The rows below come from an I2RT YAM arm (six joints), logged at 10 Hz.
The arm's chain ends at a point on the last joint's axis. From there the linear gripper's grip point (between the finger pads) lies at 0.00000 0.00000 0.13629 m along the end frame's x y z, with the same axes.
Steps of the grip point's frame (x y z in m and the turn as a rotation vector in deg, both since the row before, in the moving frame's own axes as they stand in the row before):
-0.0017, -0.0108, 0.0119, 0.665, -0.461, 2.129
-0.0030, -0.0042, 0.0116, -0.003, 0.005, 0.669
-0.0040, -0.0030, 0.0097, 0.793, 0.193, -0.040
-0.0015, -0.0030, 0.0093, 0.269, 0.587, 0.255
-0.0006, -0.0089, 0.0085, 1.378, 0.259, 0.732
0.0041, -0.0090, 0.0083, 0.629, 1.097, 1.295
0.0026, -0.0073, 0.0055, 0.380, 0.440, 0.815
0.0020, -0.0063, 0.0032, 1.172, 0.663, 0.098
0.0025, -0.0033, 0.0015, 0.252, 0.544, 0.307
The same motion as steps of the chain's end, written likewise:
-0.0006, -0.0092, 0.0119, 0.665, -0.461, 2.129
-0.0030, -0.0042, 0.0116, -0.003, 0.005, 0.669
-0.0045, -0.0011, 0.0097, 0.793, 0.193, -0.040
-0.0029, -0.0024, 0.0093, 0.269, 0.587, 0.255
-0.0012, -0.0056, 0.0085, 1.378, 0.259, 0.732
0.0015, -0.0075, 0.0083, 0.629, 1.097, 1.295
0.0015, -0.0064, 0.0055, 0.380, 0.440, 0.815
0.0004, -0.0035, 0.0032, 1.172, 0.663, 0.098
0.0012, -0.0027, 0.0015, 0.252, 0.544, 0.307

